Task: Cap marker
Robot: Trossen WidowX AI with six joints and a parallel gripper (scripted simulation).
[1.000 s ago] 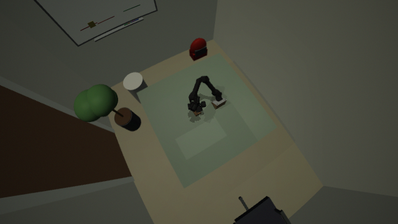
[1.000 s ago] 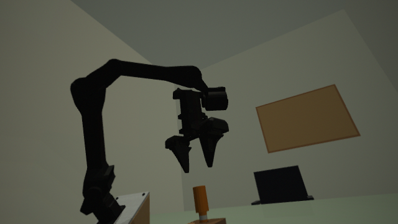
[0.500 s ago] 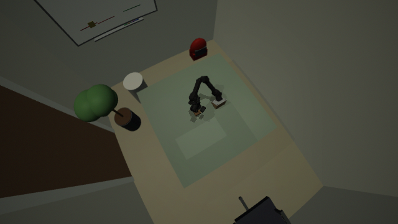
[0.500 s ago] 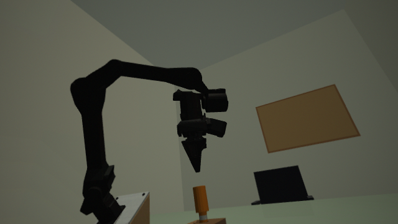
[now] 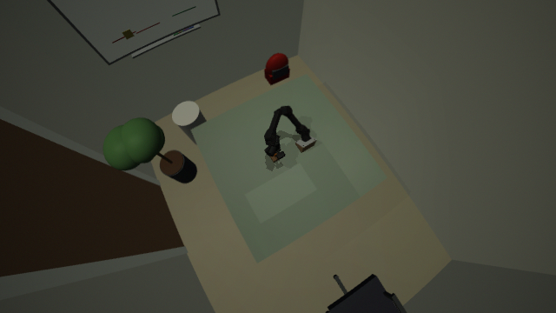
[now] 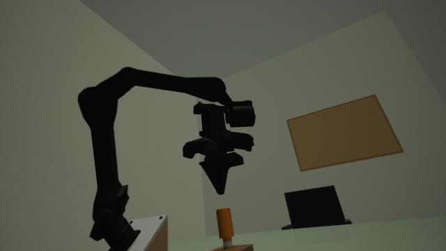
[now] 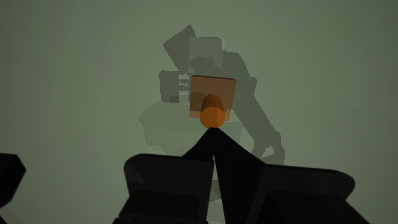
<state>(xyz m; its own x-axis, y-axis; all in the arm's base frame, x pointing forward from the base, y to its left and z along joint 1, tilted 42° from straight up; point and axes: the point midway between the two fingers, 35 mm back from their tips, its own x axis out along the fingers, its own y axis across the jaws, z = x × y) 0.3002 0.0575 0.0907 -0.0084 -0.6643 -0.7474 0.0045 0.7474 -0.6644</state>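
My gripper tip is 50 mm above the marker cap.
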